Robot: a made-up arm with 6 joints.
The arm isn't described. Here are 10 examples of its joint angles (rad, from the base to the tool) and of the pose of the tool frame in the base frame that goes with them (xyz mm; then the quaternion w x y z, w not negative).
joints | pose
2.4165 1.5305 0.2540 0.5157 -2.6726 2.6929 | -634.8 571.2 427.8 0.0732 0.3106 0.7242 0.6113
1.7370 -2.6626 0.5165 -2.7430 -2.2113 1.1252 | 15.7 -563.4 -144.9 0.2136 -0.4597 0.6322 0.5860
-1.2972 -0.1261 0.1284 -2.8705 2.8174 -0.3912 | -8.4 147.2 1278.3 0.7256 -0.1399 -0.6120 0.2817
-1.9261 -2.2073 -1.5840 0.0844 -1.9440 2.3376 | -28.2 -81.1 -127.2 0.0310 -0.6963 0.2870 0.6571
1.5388 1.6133 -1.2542 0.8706 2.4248 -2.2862 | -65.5 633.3 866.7 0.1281 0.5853 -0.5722 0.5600
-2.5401 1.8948 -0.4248 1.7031 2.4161 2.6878 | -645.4 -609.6 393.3 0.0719 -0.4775 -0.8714 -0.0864
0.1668 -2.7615 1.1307 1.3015 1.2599 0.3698 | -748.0 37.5 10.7 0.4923 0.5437 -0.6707 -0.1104
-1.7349 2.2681 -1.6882 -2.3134 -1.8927 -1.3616 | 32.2 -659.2 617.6 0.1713 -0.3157 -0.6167 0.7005
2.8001 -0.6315 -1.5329 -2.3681 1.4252 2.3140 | 648.3 -201.6 300.2 0.4189 0.2009 -0.8486 0.2531
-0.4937 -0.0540 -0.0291 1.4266 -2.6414 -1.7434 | -96.0 30.6 1291.1 0.6253 -0.2971 -0.4671 0.5500
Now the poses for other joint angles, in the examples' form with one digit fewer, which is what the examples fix.
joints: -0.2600 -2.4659 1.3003 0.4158 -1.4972 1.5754
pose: -754 191 186 0.254 0.561 -0.409 0.674
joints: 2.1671 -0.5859 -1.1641 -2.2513 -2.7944 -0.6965
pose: 307 -594 679 0.897 -0.097 0.405 0.151
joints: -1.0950 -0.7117 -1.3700 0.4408 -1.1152 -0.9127
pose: -358 675 315 0.326 -0.783 0.197 -0.492
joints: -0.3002 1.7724 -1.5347 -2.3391 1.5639 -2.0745
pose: 379 -131 956 0.089 0.980 -0.178 0.016
